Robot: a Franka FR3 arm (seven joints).
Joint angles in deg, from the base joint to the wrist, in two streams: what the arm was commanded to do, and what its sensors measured. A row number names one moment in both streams.
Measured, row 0:
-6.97 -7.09 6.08 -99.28 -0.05 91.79 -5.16
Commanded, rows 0 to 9:
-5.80 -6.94 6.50 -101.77 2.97 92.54 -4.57
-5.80 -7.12 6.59 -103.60 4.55 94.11 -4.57
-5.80 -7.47 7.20 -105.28 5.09 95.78 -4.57
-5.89 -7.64 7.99 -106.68 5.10 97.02 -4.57
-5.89 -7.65 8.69 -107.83 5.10 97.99 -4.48
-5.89 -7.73 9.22 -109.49 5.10 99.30 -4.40
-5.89 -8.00 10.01 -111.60 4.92 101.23 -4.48
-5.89 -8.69 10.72 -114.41 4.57 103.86 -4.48
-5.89 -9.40 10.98 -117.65 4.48 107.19 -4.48
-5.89 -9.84 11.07 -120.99 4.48 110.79 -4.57
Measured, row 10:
-5.92 -6.72 10.37 -111.05 3.91 101.94 -4.84
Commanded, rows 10 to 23:
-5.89 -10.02 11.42 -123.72 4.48 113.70 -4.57
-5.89 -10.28 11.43 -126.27 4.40 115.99 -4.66
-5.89 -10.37 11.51 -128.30 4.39 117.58 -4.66
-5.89 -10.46 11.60 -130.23 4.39 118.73 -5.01
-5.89 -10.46 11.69 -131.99 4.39 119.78 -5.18
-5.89 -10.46 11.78 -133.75 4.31 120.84 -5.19
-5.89 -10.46 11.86 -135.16 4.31 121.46 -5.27
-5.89 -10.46 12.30 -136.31 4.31 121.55 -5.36
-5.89 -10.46 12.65 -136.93 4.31 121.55 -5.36
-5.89 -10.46 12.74 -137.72 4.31 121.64 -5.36
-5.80 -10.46 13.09 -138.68 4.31 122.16 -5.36
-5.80 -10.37 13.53 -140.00 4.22 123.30 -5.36
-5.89 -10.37 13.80 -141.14 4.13 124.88 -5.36
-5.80 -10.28 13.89 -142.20 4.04 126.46 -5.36
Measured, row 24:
-5.67 -8.30 12.98 -137.24 3.91 121.62 -4.86
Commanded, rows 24 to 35:
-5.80 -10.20 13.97 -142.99 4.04 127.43 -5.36
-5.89 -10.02 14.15 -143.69 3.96 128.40 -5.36
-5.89 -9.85 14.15 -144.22 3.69 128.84 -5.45
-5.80 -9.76 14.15 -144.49 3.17 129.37 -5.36
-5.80 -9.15 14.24 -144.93 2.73 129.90 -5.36
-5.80 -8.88 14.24 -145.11 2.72 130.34 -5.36
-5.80 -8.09 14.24 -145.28 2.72 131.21 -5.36
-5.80 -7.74 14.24 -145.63 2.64 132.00 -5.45
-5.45 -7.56 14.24 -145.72 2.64 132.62 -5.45
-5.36 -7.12 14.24 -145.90 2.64 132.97 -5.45
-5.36 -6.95 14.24 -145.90 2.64 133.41 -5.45
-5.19 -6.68 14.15 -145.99 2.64 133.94 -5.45
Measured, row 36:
-5.58 -7.26 14.00 -144.83 3.21 131.20 -5.17
